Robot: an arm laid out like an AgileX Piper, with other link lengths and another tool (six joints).
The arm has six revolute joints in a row. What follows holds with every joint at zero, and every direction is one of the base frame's. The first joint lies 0.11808 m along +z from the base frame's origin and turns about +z. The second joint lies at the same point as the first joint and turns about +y. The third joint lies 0.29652 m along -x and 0.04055 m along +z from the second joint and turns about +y. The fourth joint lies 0.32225 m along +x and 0.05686 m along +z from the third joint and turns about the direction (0.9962, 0, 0.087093). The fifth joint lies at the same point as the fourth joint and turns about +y. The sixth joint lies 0.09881 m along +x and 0.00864 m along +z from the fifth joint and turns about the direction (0.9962, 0, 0.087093). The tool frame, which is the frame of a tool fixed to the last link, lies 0.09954 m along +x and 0.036 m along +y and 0.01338 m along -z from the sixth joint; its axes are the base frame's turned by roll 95.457, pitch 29.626 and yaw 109.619 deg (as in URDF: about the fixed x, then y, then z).
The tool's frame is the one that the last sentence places.
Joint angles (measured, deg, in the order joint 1, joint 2, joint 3, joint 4, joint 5, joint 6), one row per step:
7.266 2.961 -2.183 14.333 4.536 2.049
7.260 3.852 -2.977 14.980 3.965 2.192
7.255 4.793 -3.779 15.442 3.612 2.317
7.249 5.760 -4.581 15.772 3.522 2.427
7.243 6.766 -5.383 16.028 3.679 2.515
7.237 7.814 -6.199 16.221 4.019 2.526
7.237 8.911 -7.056 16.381 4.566 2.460
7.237 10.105 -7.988 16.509 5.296 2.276
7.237 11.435 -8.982 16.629 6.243 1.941
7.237 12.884 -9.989 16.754 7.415 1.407
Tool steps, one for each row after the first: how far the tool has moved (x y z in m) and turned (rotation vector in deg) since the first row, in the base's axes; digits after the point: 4 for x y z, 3 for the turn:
0.0012 -0.0001 0.0062 0.850 -0.348 -0.103
0.0024 0.0000 0.0114 1.462 -0.471 -0.168
0.0037 0.0002 0.0154 1.889 -0.335 -0.178
0.0050 0.0006 0.0184 2.182 0.063 -0.132
0.0064 0.0011 0.0206 2.307 0.644 -0.043
0.0078 0.0019 0.0222 2.294 1.415 0.105
0.0093 0.0028 0.0234 2.105 2.361 0.303
0.0110 0.0040 0.0237 1.721 3.563 0.565
0.0128 0.0053 0.0227 1.105 5.052 0.904

